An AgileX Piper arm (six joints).
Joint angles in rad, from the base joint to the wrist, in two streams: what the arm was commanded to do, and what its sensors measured. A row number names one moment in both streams.
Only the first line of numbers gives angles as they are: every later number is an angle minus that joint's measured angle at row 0.
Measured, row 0: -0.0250 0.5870 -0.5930 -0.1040 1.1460 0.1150
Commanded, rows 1 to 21: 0.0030 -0.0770 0.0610 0.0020 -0.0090 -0.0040; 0.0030 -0.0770 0.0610 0.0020 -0.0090 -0.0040; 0.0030 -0.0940 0.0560 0.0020 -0.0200 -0.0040; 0.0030 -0.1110 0.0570 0.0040 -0.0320 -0.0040; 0.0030 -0.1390 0.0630 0.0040 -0.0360 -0.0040; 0.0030 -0.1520 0.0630 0.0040 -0.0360 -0.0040; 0.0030 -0.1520 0.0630 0.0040 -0.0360 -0.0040; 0.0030 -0.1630 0.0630 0.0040 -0.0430 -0.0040; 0.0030 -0.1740 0.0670 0.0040 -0.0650 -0.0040; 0.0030 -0.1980 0.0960 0.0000 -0.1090 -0.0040; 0.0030 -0.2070 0.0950 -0.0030 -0.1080 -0.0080; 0.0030 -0.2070 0.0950 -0.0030 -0.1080 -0.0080; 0.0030 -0.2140 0.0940 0.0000 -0.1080 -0.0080; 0.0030 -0.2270 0.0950 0.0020 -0.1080 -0.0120; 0.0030 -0.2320 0.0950 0.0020 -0.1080 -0.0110; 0.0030 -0.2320 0.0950 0.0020 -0.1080 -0.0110; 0.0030 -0.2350 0.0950 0.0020 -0.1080 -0.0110; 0.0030 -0.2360 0.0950 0.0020 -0.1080 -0.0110; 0.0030 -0.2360 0.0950 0.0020 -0.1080 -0.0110; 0.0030 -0.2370 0.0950 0.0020 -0.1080 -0.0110; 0.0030 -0.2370 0.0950 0.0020 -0.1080 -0.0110
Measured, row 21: 0.0000 -0.2290 0.0930 0.0050 -0.0930 -0.0040
